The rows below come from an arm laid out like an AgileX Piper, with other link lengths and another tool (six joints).
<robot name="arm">
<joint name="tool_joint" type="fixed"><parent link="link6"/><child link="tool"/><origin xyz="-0.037 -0.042 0.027" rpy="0 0.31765 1.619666"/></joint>
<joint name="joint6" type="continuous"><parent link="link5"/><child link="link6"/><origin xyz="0 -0.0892 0" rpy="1.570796 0 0"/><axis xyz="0 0 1"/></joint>
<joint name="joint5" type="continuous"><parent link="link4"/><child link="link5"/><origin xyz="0 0 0" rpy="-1.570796 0 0"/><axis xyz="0 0 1"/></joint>
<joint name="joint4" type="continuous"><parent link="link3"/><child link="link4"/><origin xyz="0.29 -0.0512 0" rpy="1.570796 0 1.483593"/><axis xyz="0 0 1"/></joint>
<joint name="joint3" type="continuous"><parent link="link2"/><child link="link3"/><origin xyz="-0.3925 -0.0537 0" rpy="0 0 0"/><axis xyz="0 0 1"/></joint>
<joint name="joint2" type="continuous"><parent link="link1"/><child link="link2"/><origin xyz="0 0 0" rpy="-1.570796 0 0"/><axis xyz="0 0 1"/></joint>
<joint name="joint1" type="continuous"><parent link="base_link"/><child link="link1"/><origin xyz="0 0 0.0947" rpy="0 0 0"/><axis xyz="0 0 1"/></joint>
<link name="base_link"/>
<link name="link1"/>
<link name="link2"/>
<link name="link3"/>
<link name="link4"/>
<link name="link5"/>
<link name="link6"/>
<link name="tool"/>
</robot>
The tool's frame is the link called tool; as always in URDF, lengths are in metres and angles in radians. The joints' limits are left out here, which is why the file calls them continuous.
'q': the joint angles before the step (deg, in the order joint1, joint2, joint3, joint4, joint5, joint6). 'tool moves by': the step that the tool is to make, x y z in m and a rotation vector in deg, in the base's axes. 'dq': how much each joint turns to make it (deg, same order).
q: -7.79 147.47 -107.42 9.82 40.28 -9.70
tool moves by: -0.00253 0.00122 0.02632 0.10 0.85 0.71
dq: 0.01 -2.55 0.00 -0.41 3.45 0.00
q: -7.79 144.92 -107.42 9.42 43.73 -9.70
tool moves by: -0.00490 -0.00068 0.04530 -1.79 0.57 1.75
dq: 0.00 -4.20 0.00 -2.56 4.55 0.11
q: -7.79 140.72 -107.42 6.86 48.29 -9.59
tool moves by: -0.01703 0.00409 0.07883 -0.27 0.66 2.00
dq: 0.01 -7.57 0.00 -0.60 8.33 -0.91
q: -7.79 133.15 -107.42 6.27 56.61 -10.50
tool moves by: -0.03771 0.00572 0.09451 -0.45 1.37 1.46
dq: 0.01 -9.55 0.00 -0.95 10.92 -0.14
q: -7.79 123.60 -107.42 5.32 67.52 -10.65
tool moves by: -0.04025 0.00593 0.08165 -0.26 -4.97 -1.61
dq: 0.18 -9.16 1.78 -0.12 2.25 2.08
